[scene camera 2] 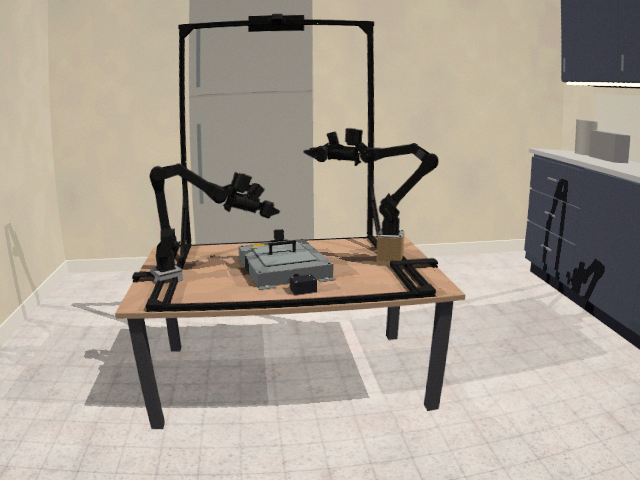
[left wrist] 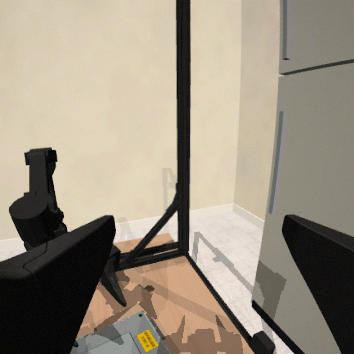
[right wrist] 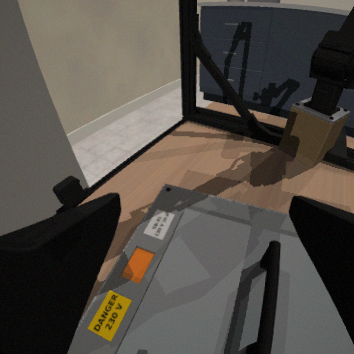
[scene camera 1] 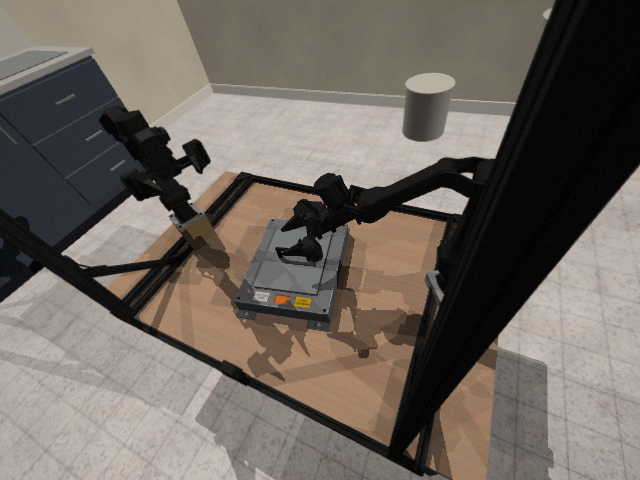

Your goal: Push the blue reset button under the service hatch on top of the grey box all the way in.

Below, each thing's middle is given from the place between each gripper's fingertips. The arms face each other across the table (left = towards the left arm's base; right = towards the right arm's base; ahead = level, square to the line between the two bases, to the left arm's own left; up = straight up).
Labels:
The dark service hatch [scene camera 1: 300,274] lies 37 cm below my left hand, 13 cm to the right of it and 12 cm ahead of it.
The dark service hatch is 150 mm below my right hand, 60 mm ahead of it and 20 mm to the left of it.

